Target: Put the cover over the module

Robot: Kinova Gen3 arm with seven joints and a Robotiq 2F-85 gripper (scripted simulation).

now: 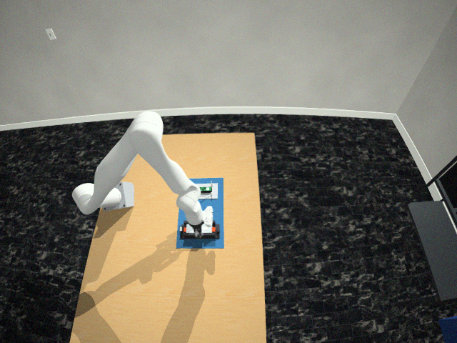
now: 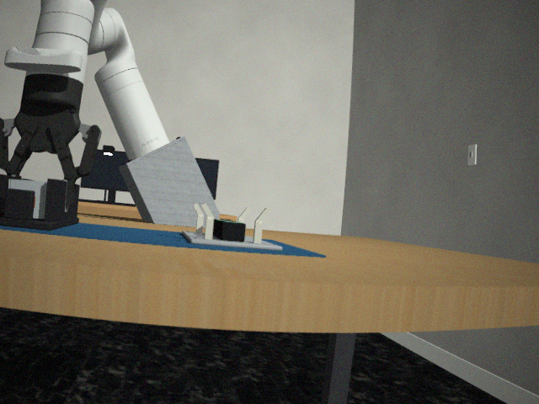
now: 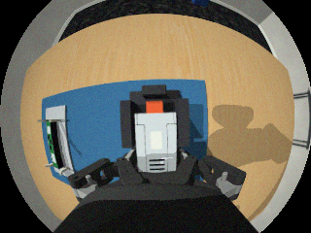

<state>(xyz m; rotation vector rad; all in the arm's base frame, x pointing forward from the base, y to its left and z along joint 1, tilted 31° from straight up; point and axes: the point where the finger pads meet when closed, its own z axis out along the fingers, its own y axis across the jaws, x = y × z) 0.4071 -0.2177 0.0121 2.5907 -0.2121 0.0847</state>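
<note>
My gripper is now right at the cover.
</note>
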